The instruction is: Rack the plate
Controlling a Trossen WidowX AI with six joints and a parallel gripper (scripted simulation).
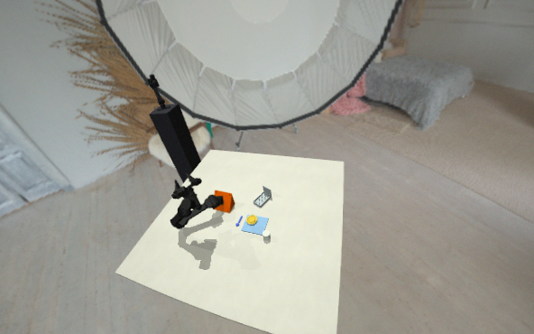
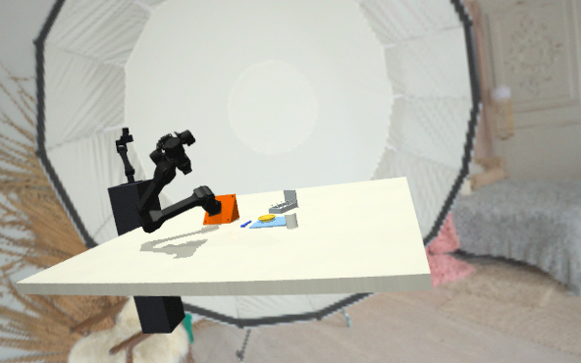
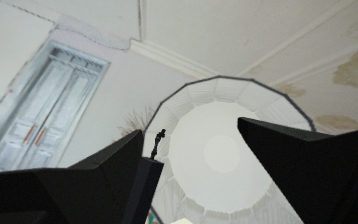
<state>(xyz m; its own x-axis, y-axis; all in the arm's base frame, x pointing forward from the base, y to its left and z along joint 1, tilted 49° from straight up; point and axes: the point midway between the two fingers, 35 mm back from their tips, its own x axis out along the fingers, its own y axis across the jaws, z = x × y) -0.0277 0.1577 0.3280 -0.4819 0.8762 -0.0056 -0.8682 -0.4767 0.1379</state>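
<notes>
The yellow plate lies 390 mm below my gripper tip, 370 mm ahead of it and 20 mm to the left of it. From my gripper tip the other things lie so: light blue mat (400 mm below, 390 mm ahead, 10 mm to the right); then white cup (490 mm ahead, 380 mm below, 90 mm to the right); then grey dish rack (400 mm ahead, 380 mm below, 200 mm to the left).
</notes>
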